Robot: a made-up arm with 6 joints.
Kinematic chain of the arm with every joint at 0, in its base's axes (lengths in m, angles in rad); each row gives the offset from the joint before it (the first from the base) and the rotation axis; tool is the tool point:
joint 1: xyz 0 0 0.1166 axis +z
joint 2: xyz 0 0.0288 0 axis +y
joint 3: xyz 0 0 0.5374 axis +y
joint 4: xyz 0 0 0.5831 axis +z
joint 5: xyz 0 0 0 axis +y
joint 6: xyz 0 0 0.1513 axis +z
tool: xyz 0 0 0
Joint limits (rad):
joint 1: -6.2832..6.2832
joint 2: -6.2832..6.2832
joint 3: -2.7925..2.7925
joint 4: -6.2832..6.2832
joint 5: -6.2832..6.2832
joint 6: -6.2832..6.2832
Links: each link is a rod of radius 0.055 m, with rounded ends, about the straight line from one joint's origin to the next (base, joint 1, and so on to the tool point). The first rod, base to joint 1, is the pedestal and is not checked.
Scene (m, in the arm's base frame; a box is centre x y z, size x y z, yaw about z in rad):
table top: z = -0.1
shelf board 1: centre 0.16 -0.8 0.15 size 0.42 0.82 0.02 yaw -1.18
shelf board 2: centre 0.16 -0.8 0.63 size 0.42 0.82 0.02 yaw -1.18
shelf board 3: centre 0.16 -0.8 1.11 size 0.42 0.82 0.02 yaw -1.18
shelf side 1: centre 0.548 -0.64 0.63 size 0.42 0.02 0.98 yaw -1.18
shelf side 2: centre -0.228 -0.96 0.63 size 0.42 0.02 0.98 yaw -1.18
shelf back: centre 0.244 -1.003 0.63 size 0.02 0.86 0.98 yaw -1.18
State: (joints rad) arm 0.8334 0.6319 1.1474 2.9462 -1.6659 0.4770
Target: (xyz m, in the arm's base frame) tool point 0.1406 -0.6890 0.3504
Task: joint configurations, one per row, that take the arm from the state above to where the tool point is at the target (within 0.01 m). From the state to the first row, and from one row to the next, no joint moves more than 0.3 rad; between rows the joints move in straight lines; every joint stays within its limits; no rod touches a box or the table.
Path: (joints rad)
1: 0.5561 0.4727 1.2855 2.8914 -1.6185 0.4552
2: 0.2787 0.3134 1.4237 2.8365 -1.5712 0.4334
3: 0.0014 0.1542 1.5618 2.7817 -1.5238 0.4116
4: -0.2760 -0.0051 1.6999 2.7268 -1.4764 0.3897
5: -0.5533 -0.1643 1.8381 2.6720 -1.4290 0.3679
6: -0.8306 -0.3236 1.9762 2.6171 -1.3817 0.3461
7: -1.1088 -0.1574 1.9529 2.6222 -1.6659 0.4116
8: -1.3869 0.0087 1.9296 2.6272 -1.9502 0.4770
9: -1.3438 0.1950 1.6901 2.6107 -1.8606 0.4770
10: -1.3006 0.3812 1.4506 2.5941 -1.7710 0.4770

